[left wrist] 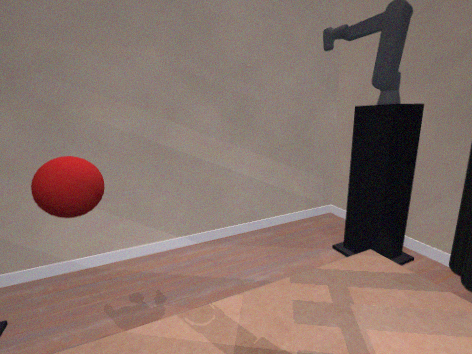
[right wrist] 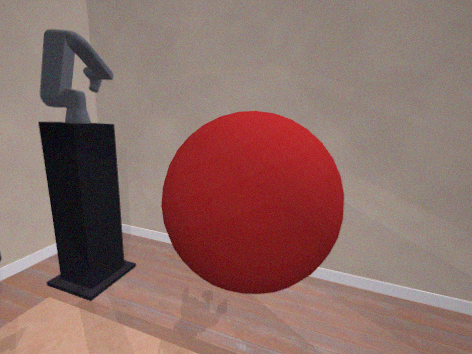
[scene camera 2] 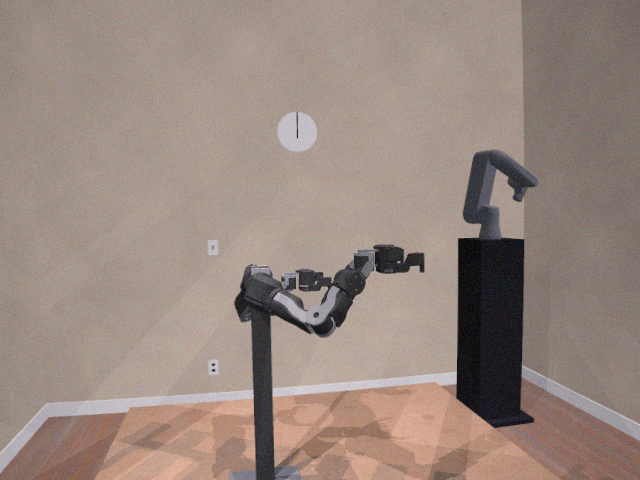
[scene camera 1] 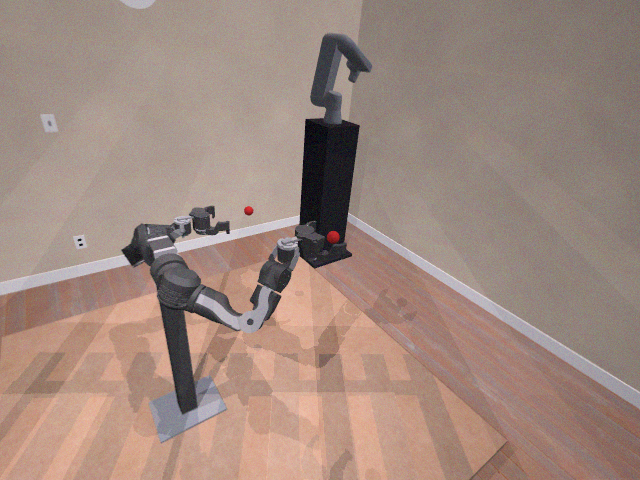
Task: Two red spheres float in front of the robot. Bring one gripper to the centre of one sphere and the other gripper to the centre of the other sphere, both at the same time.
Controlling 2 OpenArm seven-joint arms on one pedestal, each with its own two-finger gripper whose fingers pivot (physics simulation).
Scene:
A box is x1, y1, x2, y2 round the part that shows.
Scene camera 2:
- my right gripper: [358, 244, 423, 273]
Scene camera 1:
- my left gripper: [177, 206, 229, 234]
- my right gripper: [281, 221, 346, 261]

